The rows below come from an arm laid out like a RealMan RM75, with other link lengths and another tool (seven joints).
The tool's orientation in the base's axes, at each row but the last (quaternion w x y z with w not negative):
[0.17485, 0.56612, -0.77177, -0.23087]
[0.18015, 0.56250, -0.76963, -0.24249]
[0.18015, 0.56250, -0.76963, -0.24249]
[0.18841, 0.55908, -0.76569, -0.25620]
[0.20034, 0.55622, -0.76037, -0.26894]
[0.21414, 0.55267, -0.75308, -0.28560]
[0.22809, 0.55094, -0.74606, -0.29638]
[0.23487, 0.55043, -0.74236, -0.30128]
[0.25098, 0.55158, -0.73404, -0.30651]
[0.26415, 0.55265, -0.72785, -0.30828]
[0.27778, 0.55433, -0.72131, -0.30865]
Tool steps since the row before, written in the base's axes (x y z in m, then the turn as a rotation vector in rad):
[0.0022, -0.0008, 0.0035, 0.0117, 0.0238, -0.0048]
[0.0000, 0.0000, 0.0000, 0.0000, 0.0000, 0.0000]
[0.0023, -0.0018, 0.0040, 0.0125, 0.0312, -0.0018]
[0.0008, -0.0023, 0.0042, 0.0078, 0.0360, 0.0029]
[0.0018, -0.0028, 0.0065, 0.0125, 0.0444, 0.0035]
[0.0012, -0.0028, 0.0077, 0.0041, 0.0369, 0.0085]
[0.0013, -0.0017, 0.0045, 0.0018, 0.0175, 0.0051]
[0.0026, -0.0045, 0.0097, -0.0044, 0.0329, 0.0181]
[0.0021, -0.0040, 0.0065, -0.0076, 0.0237, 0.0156]
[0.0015, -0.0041, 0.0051, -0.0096, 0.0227, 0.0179]
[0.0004, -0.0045, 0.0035, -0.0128, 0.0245, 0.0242]
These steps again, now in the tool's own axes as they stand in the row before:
[0.0001, 0.0000, -0.0042, -0.0262, -0.0059, 0.0015]
[0.0000, 0.0000, 0.0000, 0.0000, 0.0000, 0.0000]
[0.0010, 0.0001, -0.0048, -0.0335, -0.0030, -0.0001]
[0.0020, 0.0014, -0.0042, -0.0367, 0.0046, -0.0003]
[0.0022, 0.0021, -0.0066, -0.0461, 0.0035, -0.0020]
[0.0024, 0.0036, -0.0070, -0.0364, 0.0111, -0.0018]
[0.0013, 0.0019, -0.0044, -0.0172, 0.0061, -0.0015]
[0.0037, 0.0041, -0.0095, -0.0300, 0.0227, -0.0036]
[0.0035, 0.0025, -0.0066, -0.0203, 0.0211, -0.0012]
[0.0038, 0.0020, -0.0051, -0.0188, 0.0239, -0.0015]
[0.0045, 0.0015, -0.0032, -0.0194, 0.0310, -0.0030]

